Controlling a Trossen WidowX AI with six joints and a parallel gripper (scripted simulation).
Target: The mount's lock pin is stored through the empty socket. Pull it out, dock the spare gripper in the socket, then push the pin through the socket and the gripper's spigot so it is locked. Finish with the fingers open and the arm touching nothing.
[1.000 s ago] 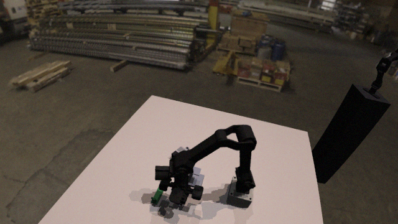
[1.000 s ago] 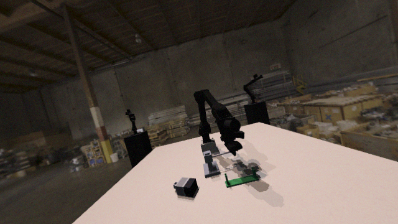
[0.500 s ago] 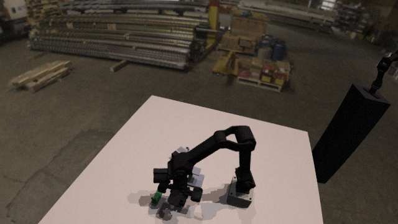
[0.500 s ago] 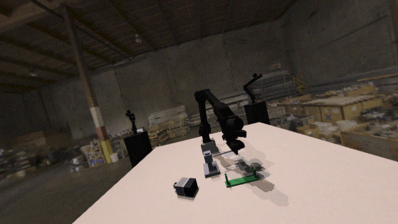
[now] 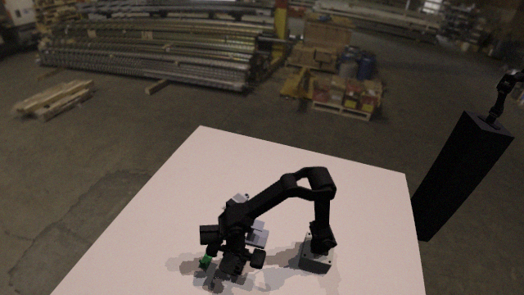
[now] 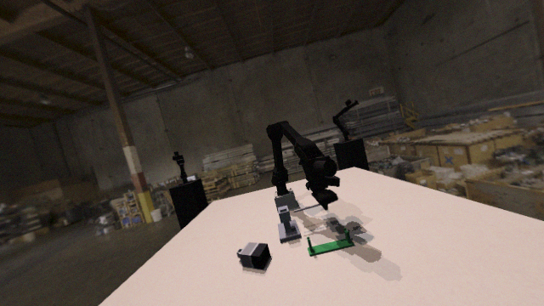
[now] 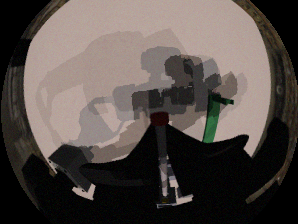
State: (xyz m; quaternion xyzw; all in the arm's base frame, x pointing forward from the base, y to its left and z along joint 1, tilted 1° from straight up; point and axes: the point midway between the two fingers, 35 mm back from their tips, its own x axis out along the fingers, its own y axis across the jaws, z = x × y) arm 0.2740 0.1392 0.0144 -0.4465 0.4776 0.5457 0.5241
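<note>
The green cradle lies 12 cm ahead of my gripper tip, 5 cm to the right of it and 4 cm below it. Round my gripper tip: grey mount: 17 cm to the right, 1 cm below, 1 cm behind; then spare gripper: 31 cm to the right, 9 cm ahead, 4 cm below.
</note>
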